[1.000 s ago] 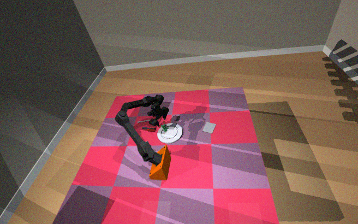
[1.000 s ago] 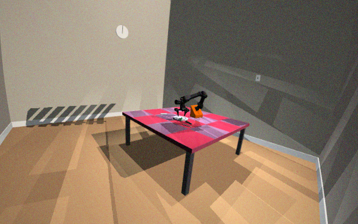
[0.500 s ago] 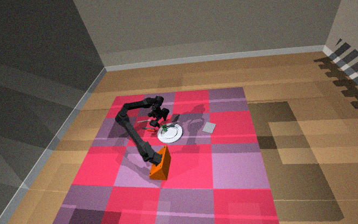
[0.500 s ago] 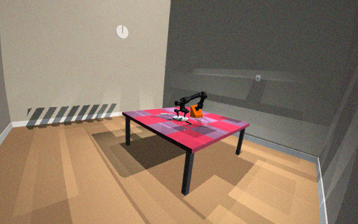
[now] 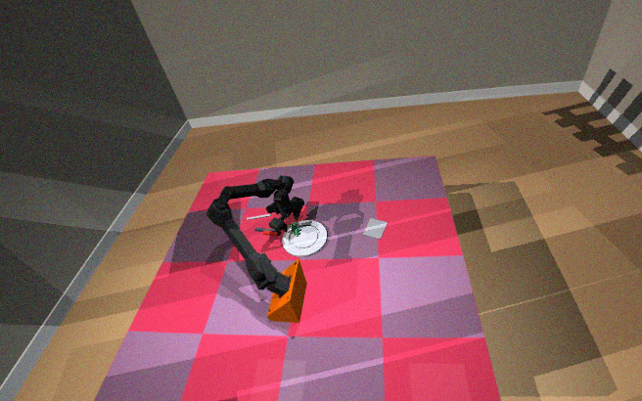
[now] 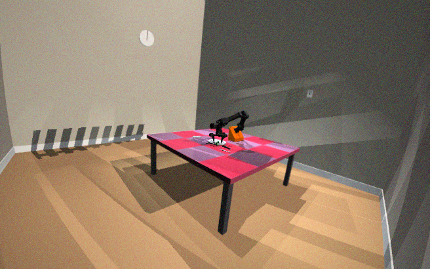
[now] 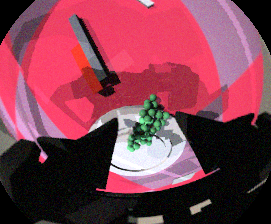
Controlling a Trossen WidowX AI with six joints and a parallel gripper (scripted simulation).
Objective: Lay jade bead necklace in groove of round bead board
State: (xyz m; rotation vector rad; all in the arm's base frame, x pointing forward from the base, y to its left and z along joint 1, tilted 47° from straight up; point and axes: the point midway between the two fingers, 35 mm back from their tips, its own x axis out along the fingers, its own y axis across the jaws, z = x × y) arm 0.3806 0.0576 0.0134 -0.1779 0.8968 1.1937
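Right now the round white bead board is 60 mm behind my gripper tip, 60 mm to the right of it and 10 mm below it. The rest, counted from my gripper tip: red-handled tool: 10 mm behind, 110 mm to the left, 10 mm below; flat grey pad: 30 mm behind, 380 mm to the right, 20 mm below; thin white rod: 90 mm ahead, 180 mm to the left, 20 mm below.
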